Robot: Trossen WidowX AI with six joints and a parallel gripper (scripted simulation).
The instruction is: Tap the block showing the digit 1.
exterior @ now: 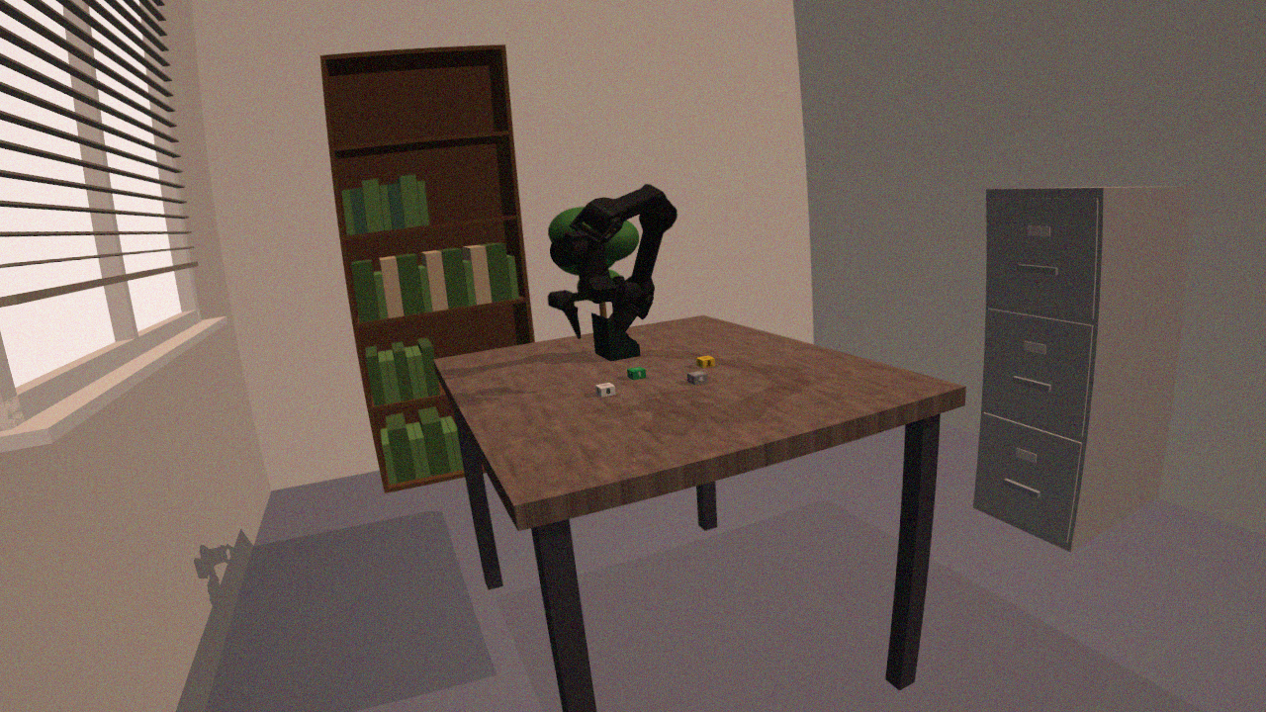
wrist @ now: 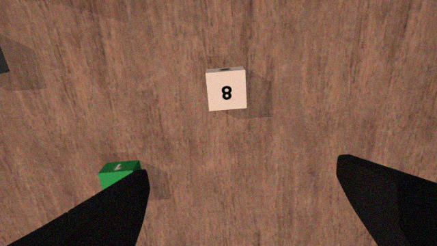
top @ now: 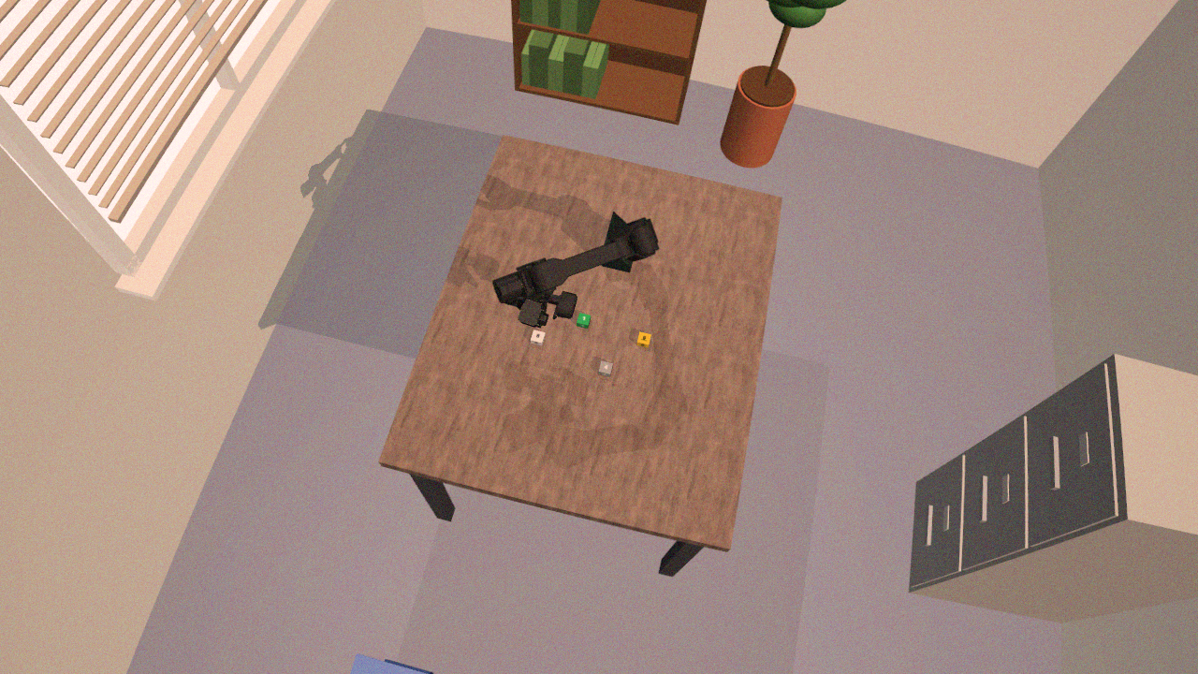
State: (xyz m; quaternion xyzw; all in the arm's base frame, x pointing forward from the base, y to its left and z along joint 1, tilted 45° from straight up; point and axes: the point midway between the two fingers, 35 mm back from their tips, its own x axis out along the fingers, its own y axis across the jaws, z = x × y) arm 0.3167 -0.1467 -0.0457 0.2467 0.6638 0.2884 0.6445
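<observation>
Now: gripper tip 80 mm past the green block, 100 mm to the right of it and 110 mm above it. From my gripper tip the other things lie so: grey block (40 mm ahead, 200 mm to the left, 110 mm below); then white block (10 mm ahead, 110 mm below).
</observation>
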